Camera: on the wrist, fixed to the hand. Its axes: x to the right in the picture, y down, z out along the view.
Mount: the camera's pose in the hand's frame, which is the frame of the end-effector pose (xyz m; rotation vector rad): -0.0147 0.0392 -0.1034 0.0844 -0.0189 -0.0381
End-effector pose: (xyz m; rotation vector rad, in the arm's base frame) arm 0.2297 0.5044 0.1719 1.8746 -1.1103 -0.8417
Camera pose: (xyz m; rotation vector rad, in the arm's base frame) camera 0.2948 0.5355 0.2570 1.9665 -1.1408 -0.8473
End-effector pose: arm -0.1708 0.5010 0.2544 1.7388 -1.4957 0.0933
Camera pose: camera -0.1633 0.5775 0.3352 1.8392 -1.4906 0.1221
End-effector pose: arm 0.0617 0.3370 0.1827 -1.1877 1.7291 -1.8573
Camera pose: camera -0.0186 0.4073 0.1502 -1.2094 1.6121 -1.9148
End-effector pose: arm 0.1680 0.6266 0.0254 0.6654 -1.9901 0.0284
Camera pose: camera 0.2390 0.6967 0.0753 0.7602 -2.0026 0.0838
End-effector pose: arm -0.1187 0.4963 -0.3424 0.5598 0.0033 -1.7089
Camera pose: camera -0.0435 0.5326 -0.4164 0.6095 -0.0724 -1.7576
